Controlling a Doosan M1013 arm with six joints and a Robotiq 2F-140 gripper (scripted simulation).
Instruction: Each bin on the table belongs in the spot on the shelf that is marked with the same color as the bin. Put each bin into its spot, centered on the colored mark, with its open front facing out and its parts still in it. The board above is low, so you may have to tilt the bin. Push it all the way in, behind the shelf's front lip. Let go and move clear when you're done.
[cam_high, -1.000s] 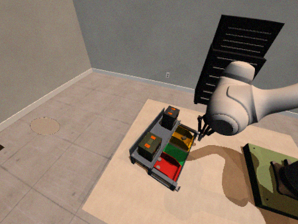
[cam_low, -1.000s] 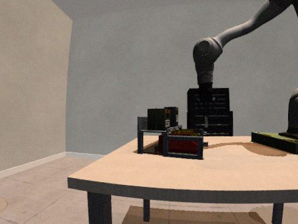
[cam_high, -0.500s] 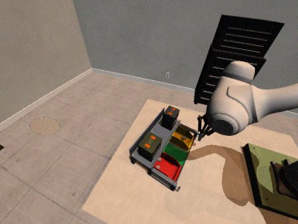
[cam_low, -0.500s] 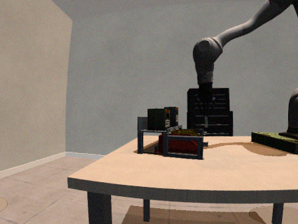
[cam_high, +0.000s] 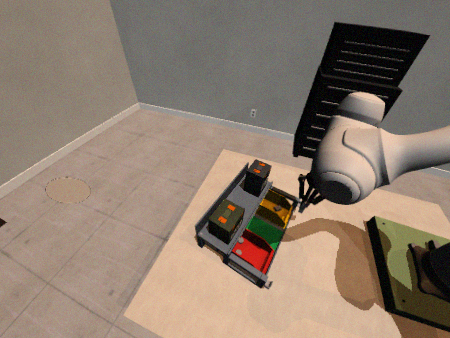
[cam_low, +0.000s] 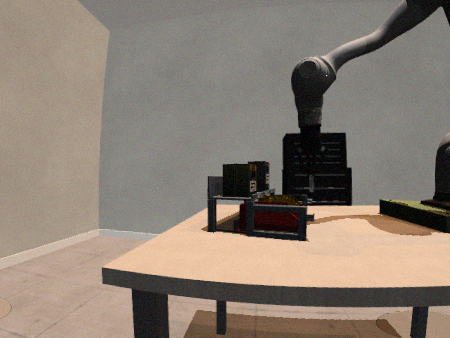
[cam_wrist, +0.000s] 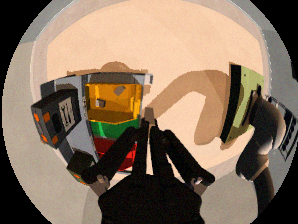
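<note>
My gripper is now 110 mm short of the yellow bin, 10 mm to the left of it and 90 mm above it. The rest, counted from my hand: dark box 200 mm ahead, 30 mm to the right, 30 mm above; then red bin 140 mm ahead, 210 mm to the left, 90 mm below.
</note>
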